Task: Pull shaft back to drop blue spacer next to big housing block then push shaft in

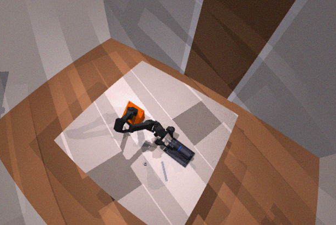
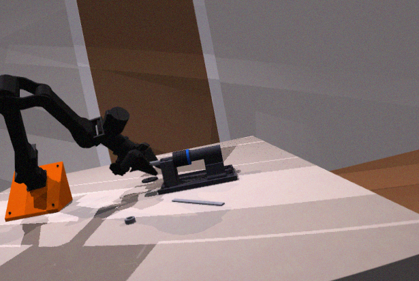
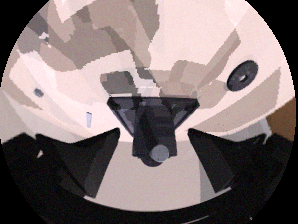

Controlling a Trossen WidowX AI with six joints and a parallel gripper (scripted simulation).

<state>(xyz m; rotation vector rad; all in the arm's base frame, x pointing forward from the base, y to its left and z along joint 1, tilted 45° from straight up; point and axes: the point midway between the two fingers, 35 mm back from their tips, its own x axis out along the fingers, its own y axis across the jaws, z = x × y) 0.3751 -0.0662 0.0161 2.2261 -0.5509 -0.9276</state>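
The grey shaft lies 50 mm ahead of my gripper tip, 10 mm to the right of it and 30 mm above it. The rest, counted from my gripper tip: flat bar (90 mm ahead, 210 mm to the right, 50 mm below); then blue spacer (100 mm ahead, 10 mm to the right, 30 mm above).
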